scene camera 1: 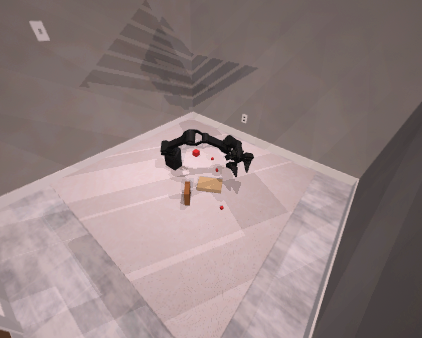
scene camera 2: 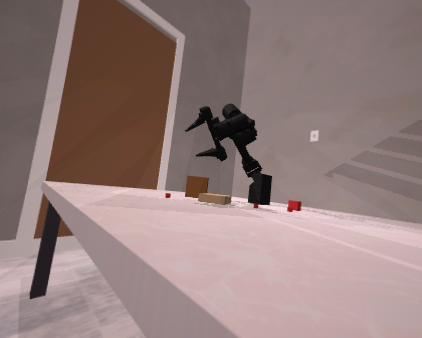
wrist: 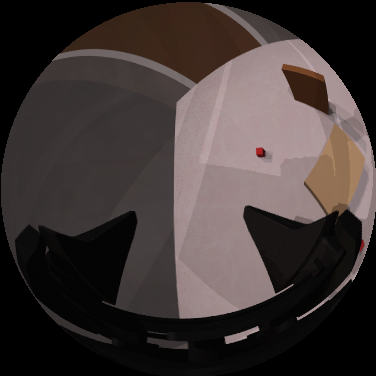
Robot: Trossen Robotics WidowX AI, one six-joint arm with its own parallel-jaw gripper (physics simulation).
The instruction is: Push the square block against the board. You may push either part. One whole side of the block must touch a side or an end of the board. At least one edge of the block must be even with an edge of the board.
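Frame: origin at the arm's base, x ahead, y left, z up, level; millimetres.
Where they show: gripper, between the fingertips: [scene camera 1: 241, 175] [scene camera 2: 190, 143] [wrist: 190, 214]; arm's base, origin of its link: [scene camera 1: 171, 152] [scene camera 2: 260, 181].
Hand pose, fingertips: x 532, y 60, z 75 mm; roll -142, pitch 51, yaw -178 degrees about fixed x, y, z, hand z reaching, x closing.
Observation:
Each offset is from my fingertips to the top centre of the thing.
The square block @(dx -223, dy -215, dz -94 mm) [scene camera 1: 187, 193] [scene camera 2: 197, 186] [wrist: 306, 90] is brown and thin and stands upright on its edge. The board @(dx -190, dy -41, dz -167 mm) [scene camera 1: 209, 184] [scene camera 2: 214, 198] [wrist: 336, 167] is a tan rectangular slab lying flat. In scene camera 1 the block is to the left of the board, with a narrow gap between them. My gripper [scene camera 1: 241, 173] [scene camera 2: 191, 143] [wrist: 190, 214] is open and empty. It hangs well above the table, to the right of the board in scene camera 1. In the wrist view a finger covers the board's lower corner.
A small red cube @(dx -19, dy -133, dz -181 mm) [scene camera 1: 221, 207] [scene camera 2: 167, 195] [wrist: 260, 152] lies near the board. Two more small red cubes @(dx -253, dy +112, dz -181 mm) [scene camera 1: 216, 170] @(dx -363, dy +191, dz -181 mm) [scene camera 1: 212, 158] and a larger red block @(dx -498, dy +148, dz -157 mm) [scene camera 1: 196, 152] [scene camera 2: 294, 205] lie toward the arm's base [scene camera 1: 173, 157] [scene camera 2: 260, 190]. The table's edge [wrist: 175, 200] passes below the gripper.

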